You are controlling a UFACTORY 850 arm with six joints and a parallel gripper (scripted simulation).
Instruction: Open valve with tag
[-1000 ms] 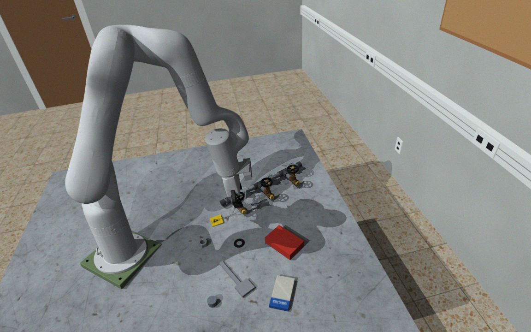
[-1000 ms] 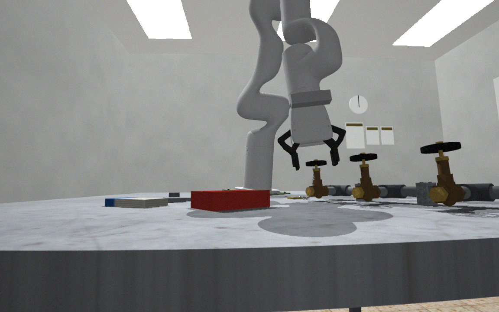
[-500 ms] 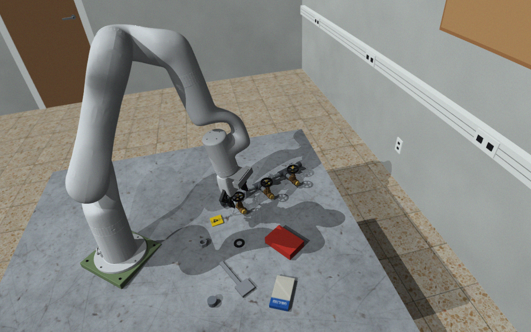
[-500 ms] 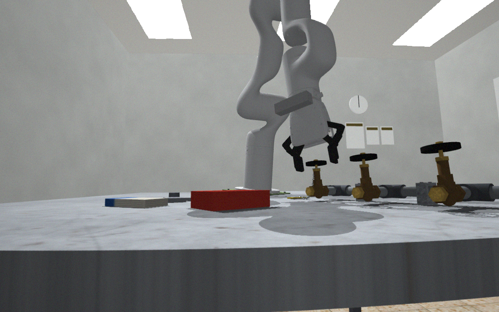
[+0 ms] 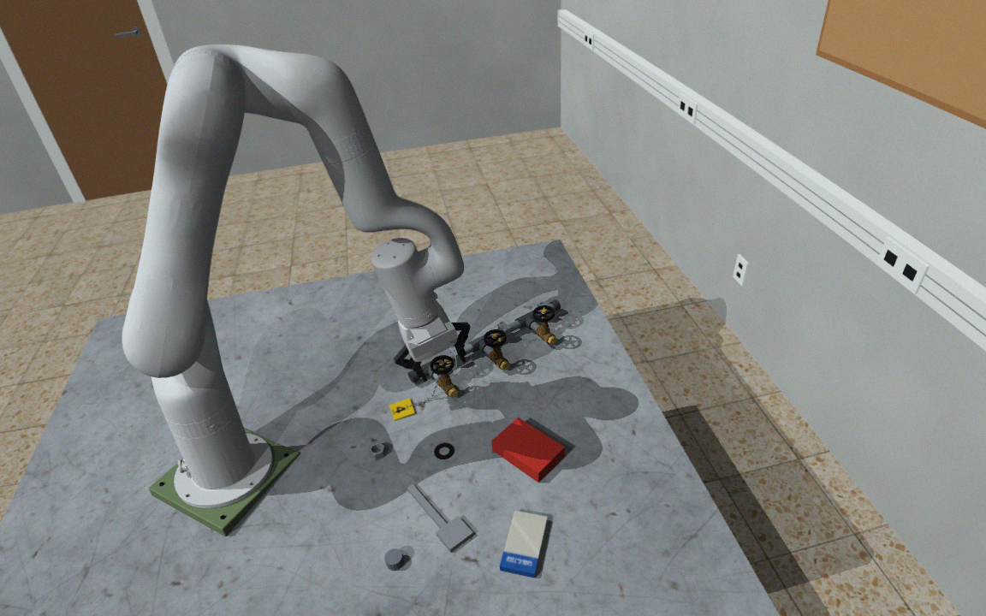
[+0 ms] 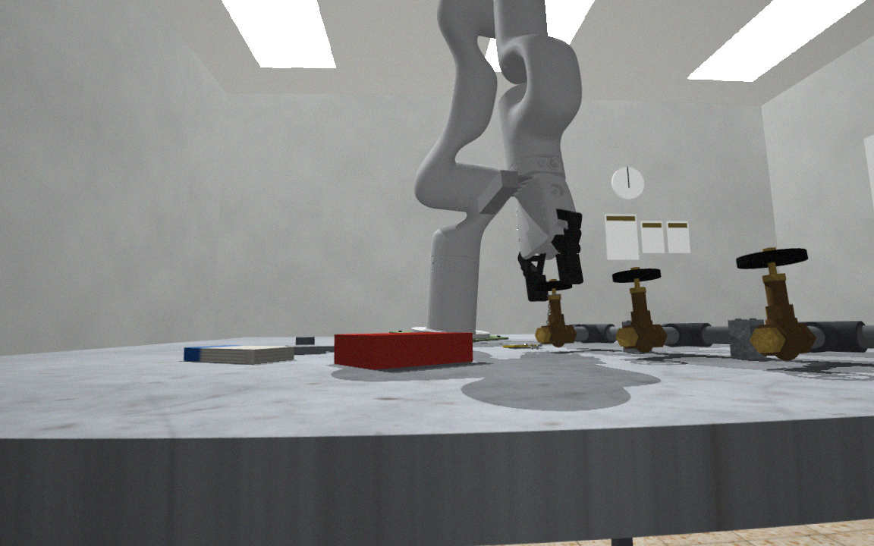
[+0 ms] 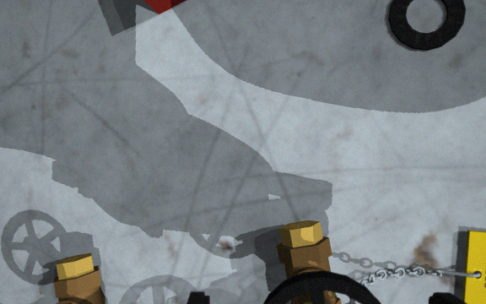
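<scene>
Right now the yellow tag is 90 mm behind my hand, 20 mm to the right of it and 90 mm below it. Also, from my hand: black washer: 30 mm behind, 160 mm to the right, 90 mm below; then red block: 130 mm ahead, 210 mm to the right, 70 mm below; then grey nut: 170 mm behind, 120 mm to the right, 80 mm below.
</scene>
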